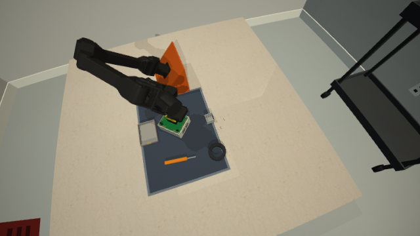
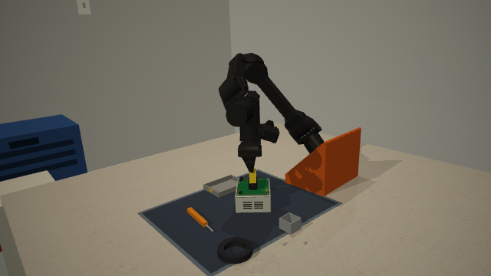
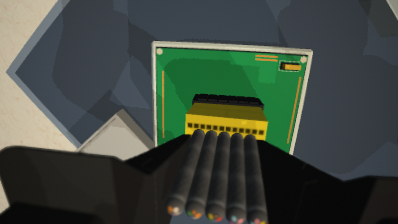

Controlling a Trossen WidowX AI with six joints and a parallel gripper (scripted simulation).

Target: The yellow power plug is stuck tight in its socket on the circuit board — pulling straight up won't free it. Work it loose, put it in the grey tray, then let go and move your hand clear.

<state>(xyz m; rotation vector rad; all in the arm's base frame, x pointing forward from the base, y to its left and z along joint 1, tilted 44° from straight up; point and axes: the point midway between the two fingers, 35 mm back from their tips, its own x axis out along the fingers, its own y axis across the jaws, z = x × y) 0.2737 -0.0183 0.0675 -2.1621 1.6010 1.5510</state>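
The yellow power plug is 10 mm below my gripper tip. Round my gripper tip: dark mat: 50 mm ahead, 100 mm below.
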